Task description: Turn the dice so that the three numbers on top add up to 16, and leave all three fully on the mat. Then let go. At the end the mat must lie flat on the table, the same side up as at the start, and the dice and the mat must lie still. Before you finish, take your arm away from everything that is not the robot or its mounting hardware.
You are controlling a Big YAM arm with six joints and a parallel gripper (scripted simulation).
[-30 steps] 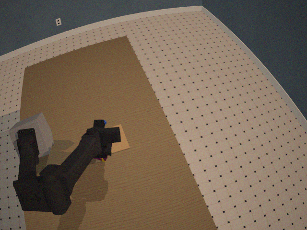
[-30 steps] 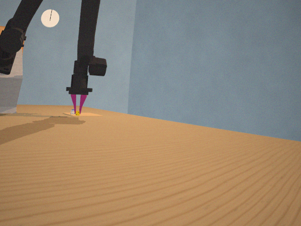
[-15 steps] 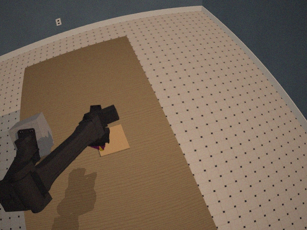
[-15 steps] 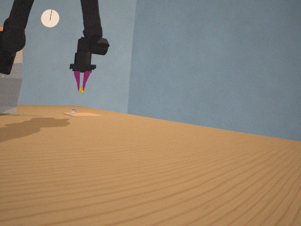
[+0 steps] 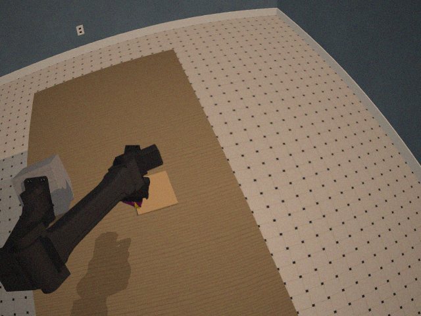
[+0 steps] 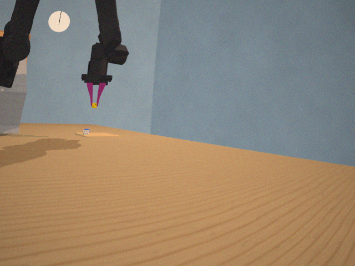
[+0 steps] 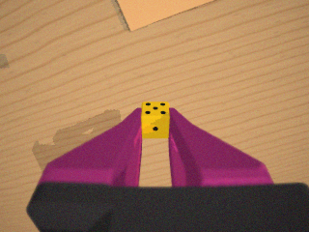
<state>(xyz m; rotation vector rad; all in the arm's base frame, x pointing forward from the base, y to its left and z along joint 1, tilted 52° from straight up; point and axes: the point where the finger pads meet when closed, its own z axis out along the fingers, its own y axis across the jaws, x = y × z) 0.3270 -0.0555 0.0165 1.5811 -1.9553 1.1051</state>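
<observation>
Right now the mat is 110 mm below my hand, 100 mm to the left of it and 50 mm ahead of it. The rest, counted from my hand: white die: 100 mm to the left, 100 mm below; then blue die: 210 mm to the left, 100 mm below, 40 mm ahead; then yellow die: 10 mm below.
</observation>
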